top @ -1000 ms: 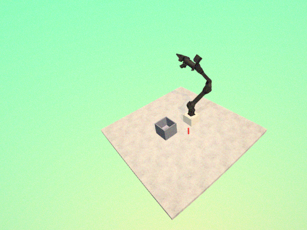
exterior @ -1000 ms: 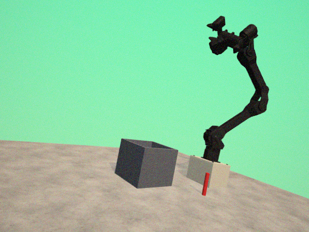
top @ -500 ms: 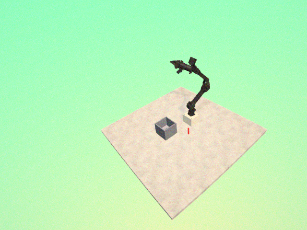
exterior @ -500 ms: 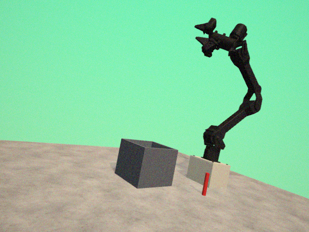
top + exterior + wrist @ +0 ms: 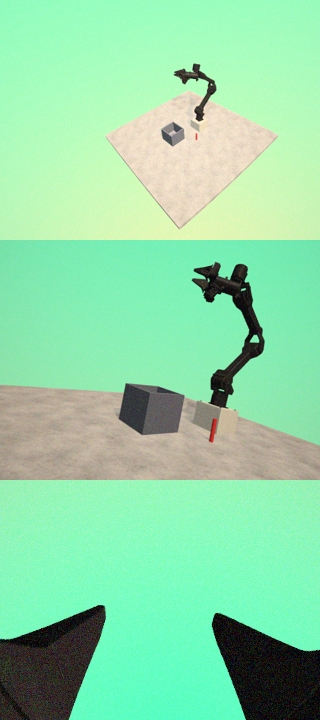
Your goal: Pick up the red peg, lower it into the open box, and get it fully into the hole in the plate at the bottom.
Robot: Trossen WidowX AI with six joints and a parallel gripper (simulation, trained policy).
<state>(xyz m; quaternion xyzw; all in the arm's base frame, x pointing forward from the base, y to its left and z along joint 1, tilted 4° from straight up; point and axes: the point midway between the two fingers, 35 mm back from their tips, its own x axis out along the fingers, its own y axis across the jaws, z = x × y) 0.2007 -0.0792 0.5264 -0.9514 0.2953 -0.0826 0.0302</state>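
My gripper tip is 60 cm above the red peg, 25 cm to the right of it and 4 cm past it.
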